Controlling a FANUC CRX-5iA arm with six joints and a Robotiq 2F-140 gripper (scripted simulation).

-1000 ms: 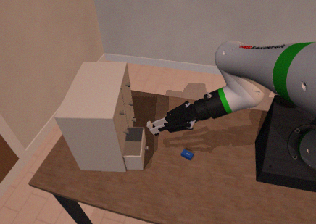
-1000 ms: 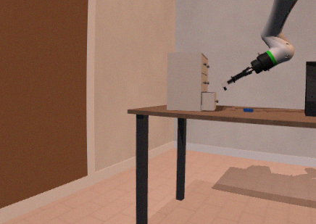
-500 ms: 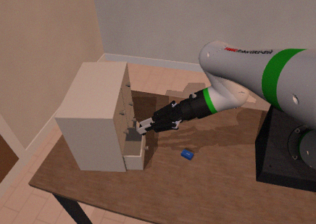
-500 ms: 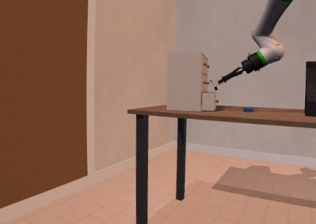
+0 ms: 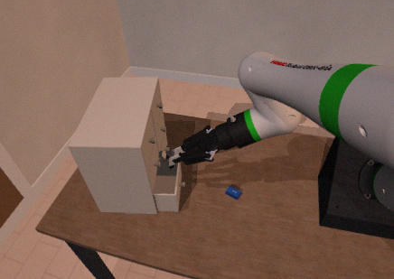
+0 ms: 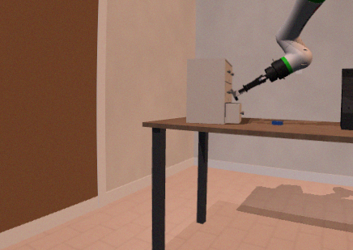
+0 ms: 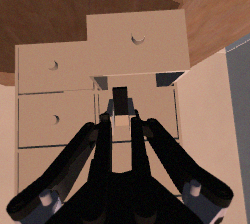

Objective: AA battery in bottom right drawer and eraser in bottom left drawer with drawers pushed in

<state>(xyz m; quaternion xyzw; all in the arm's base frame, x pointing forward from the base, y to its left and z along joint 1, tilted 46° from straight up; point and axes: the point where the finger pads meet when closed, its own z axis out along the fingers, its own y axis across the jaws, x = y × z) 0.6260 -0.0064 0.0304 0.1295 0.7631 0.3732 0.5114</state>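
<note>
The eraser is 30 mm ahead of my hand and 10 mm below it. The rest, counted from my hand: orange AA battery (150 mm ahead, 140 mm below, 70 mm to the right); then blue AA battery (190 mm behind, 150 mm below, 10 mm to the right).
</note>
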